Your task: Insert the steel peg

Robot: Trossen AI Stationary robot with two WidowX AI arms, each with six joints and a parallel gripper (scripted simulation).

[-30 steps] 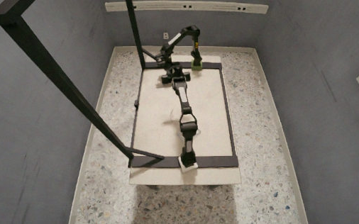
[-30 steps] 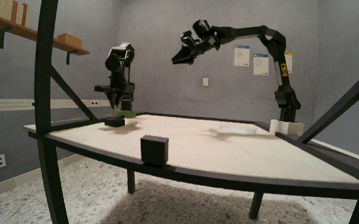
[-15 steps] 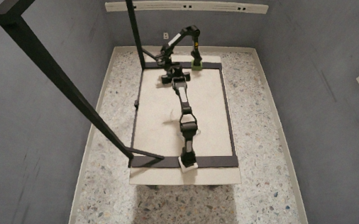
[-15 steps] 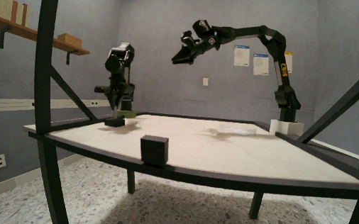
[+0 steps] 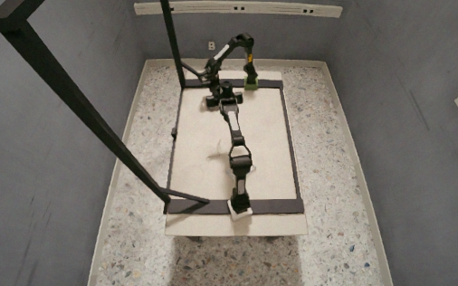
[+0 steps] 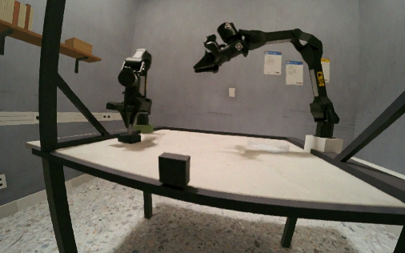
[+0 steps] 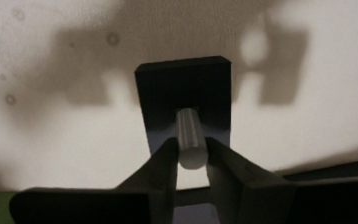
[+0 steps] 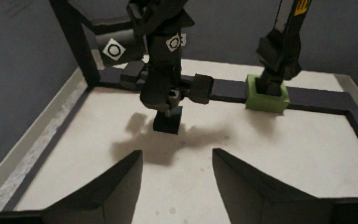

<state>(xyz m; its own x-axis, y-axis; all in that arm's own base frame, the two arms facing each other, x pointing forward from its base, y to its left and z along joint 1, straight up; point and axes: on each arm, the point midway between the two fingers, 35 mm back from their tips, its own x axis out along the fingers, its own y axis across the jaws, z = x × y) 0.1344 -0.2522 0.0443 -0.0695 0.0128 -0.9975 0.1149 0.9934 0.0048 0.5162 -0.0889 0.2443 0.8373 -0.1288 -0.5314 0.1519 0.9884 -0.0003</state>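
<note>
Now: the dark block 70 mm below my left hand. The rest, counted from my left hand: steel peg 50 mm below; tray 540 mm to the right, 230 mm ahead, 80 mm below.
</note>
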